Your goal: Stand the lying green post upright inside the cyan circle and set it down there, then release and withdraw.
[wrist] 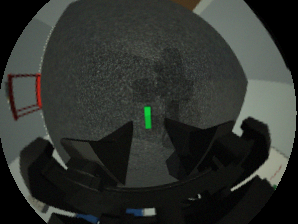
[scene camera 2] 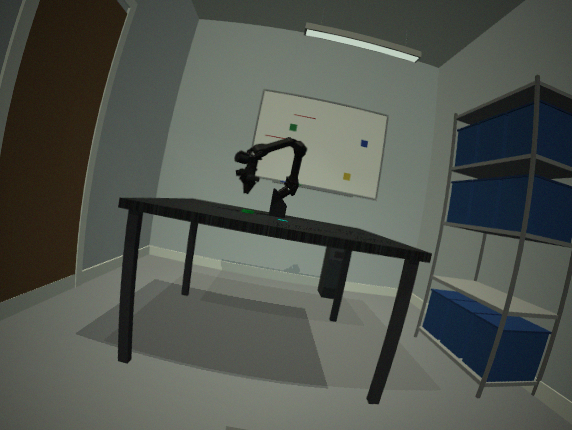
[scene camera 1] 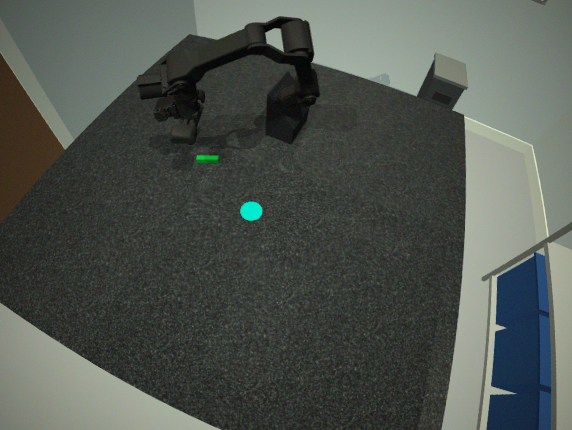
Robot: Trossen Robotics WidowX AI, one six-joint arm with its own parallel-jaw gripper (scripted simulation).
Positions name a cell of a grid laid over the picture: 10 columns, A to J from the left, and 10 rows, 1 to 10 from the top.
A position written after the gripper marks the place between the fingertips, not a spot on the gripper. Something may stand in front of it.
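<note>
Scene camera 1 shows the gripper (scene camera 1: D4), and the wrist view has the gripper (wrist: E6) in its frame as well.
</note>
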